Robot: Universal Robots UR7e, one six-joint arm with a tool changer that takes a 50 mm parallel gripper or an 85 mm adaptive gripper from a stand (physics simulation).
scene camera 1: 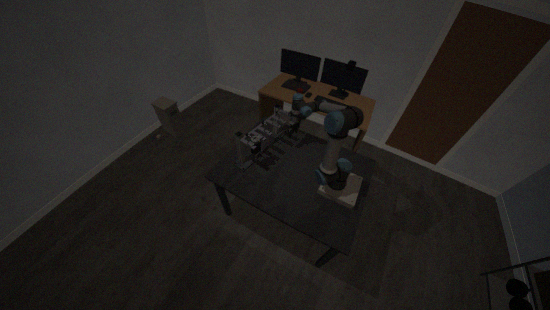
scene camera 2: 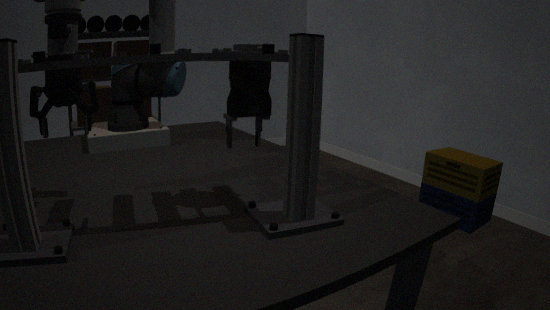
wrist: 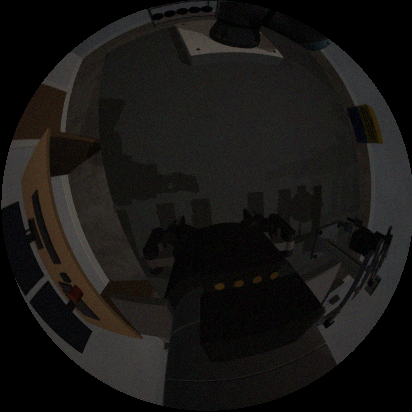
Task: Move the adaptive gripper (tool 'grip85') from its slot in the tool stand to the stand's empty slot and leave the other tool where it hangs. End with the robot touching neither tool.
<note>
In view: a parallel gripper (scene camera 2: 249, 80).
The parallel gripper also shows in the wrist view (wrist: 362, 240).
</note>
